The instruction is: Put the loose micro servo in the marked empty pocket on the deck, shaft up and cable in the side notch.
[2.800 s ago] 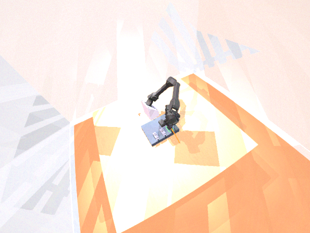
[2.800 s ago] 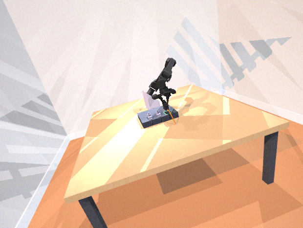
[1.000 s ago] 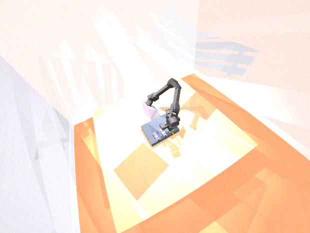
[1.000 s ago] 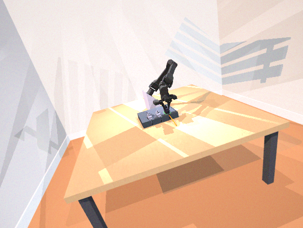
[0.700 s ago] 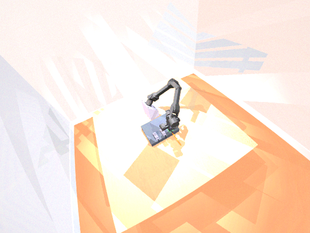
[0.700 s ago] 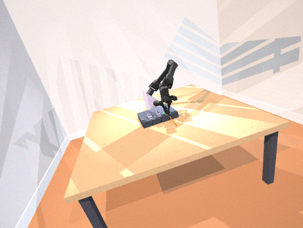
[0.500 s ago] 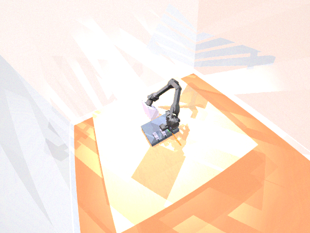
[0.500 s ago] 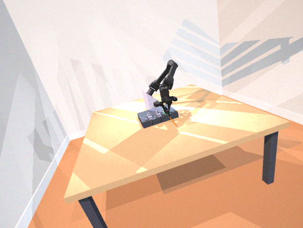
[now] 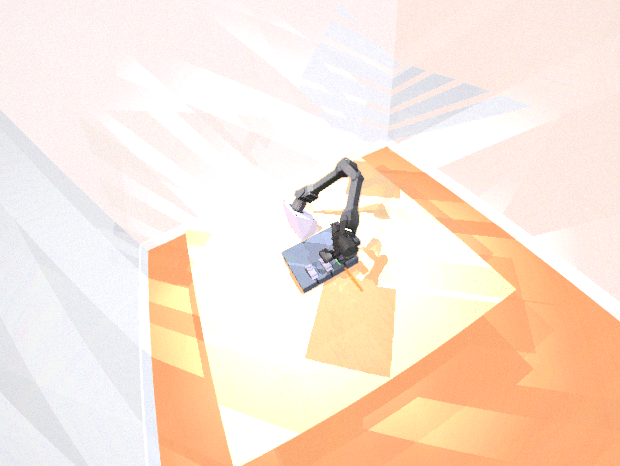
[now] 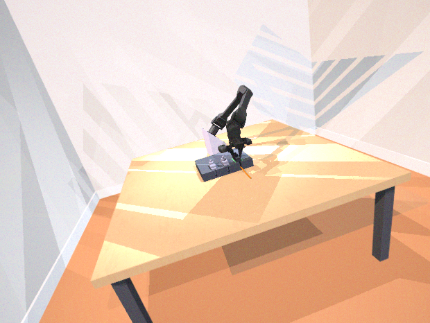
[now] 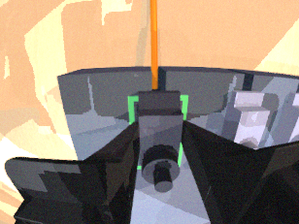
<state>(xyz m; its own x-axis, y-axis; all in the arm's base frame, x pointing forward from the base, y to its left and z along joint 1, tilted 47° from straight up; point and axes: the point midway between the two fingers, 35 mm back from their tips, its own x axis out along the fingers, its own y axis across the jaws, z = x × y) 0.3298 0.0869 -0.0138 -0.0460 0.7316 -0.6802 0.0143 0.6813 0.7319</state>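
My gripper tip is 120 mm past the grey robot deck, 70 mm to the left of it and 30 mm above it.
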